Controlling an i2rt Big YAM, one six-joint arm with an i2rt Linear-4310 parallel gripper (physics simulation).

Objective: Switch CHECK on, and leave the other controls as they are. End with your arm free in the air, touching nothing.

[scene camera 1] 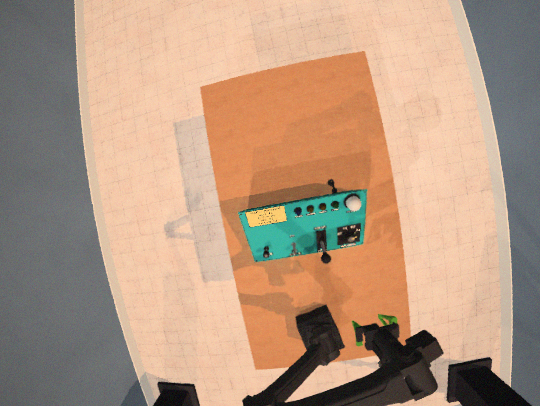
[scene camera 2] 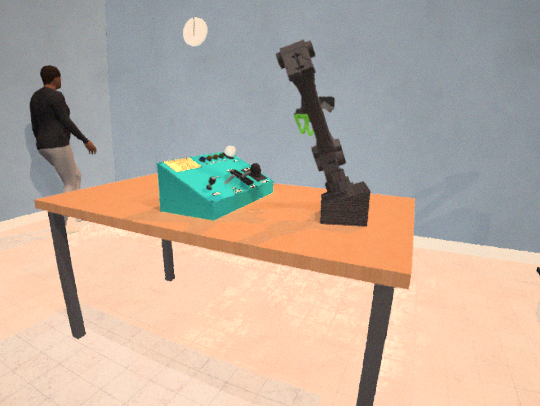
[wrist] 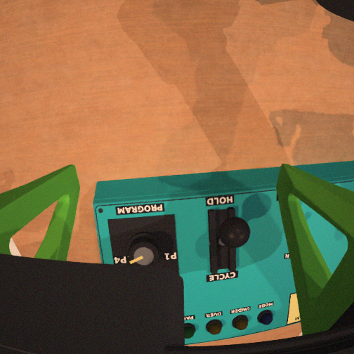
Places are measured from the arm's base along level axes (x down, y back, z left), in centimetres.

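Pixels of known places: gripper, fingertip midpoint: (scene camera 1: 365,318) (scene camera 2: 306,134); arm's base, link origin: (scene camera 1: 320,333) (scene camera 2: 340,192).
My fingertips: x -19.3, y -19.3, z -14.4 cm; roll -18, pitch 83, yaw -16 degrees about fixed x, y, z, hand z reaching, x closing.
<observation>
Ahead of a thing's pixels: the offset from my fingertips to its top centre. "*": to the spot under its first point.
The teal control box (scene camera 1: 305,232) (scene camera 2: 185,195) (wrist: 195,295) stands on the table. The word CHECK is not readable in any view. A black toggle {dy -23.5, dx +14.5, dz +33.7 cm} (scene camera 1: 266,251) (scene camera 2: 212,180) and a silver toggle {dy -23.0, dx +15.3, dz +21.7 cm} (scene camera 1: 294,248) sit at the panel's left in scene camera 1; I cannot tell which is CHECK. The ball-ended HOLD/CYCLE lever {dy -18.6, dx +11.9, dz +9.4 cm} (scene camera 1: 326,258) (scene camera 2: 256,168) (wrist: 235,232) leans toward HOLD. The PROGRAM knob {dy -24.5, dx +15.4, dz -2.3 cm} (scene camera 1: 353,239) (wrist: 143,256) has its pointer near P4. My gripper (scene camera 1: 367,320) (scene camera 2: 305,134) (wrist: 177,175) is open and empty, in the air on the robot side of the box.
A white round knob {* dy -40.4, dx +7.0, dz -1.5 cm} (scene camera 1: 353,202) (scene camera 2: 230,151) and a row of small lamps or buttons (scene camera 1: 316,207) sit along the panel's far edge. A black ball-ended stick {* dy -48.4, dx +28.3, dz +0.5 cm} (scene camera 1: 331,184) stands out behind the box. The arm's base (scene camera 1: 320,327) (scene camera 2: 345,209) stands on the table. A person (scene camera 2: 52,115) is beyond the table.
</observation>
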